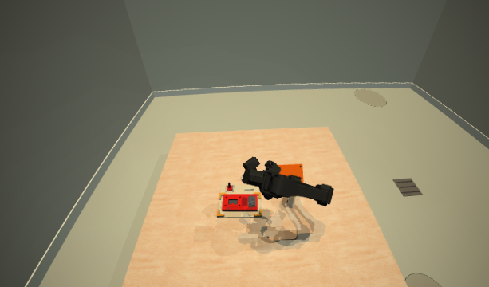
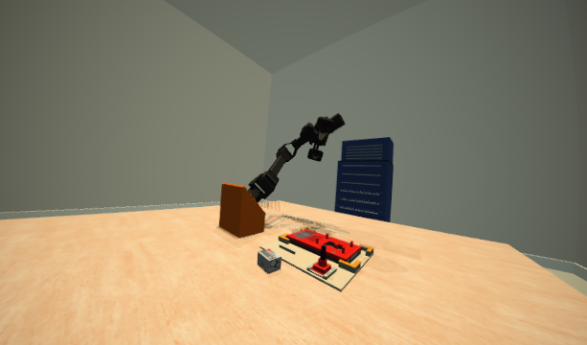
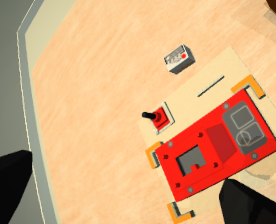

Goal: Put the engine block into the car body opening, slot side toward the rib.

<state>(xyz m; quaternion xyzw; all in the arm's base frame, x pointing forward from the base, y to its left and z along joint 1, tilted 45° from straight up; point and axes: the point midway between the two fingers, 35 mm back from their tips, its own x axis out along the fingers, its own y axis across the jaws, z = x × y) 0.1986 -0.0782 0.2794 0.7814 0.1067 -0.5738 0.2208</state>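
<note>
The grey engine block is 30 cm below my gripper tip, 25 cm to the right of it and 3 cm ahead of it.
</note>
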